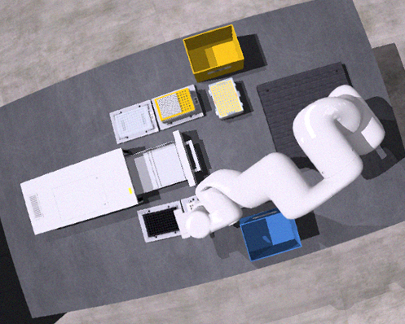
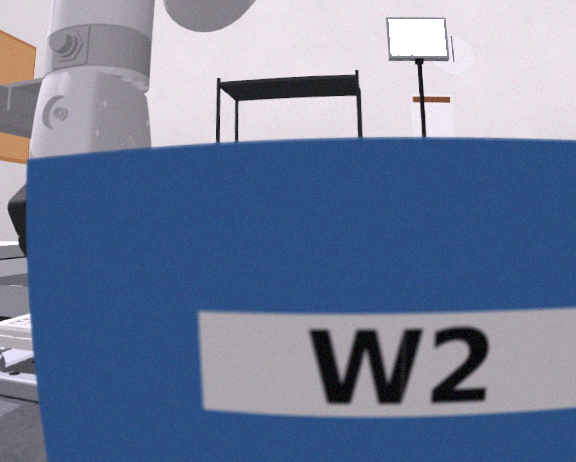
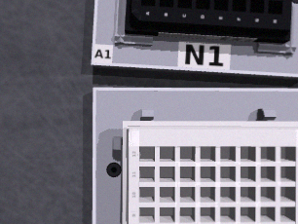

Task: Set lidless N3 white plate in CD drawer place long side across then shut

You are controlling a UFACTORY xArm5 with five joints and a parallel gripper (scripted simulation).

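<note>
My gripper is now 40 mm above the nest. From my hand the other things lie so: blue bin W2 (190 mm behind, 130 mm to the left, 10 mm below); then white plate (10 mm below); then black plate (170 mm ahead, 30 mm below).
</note>
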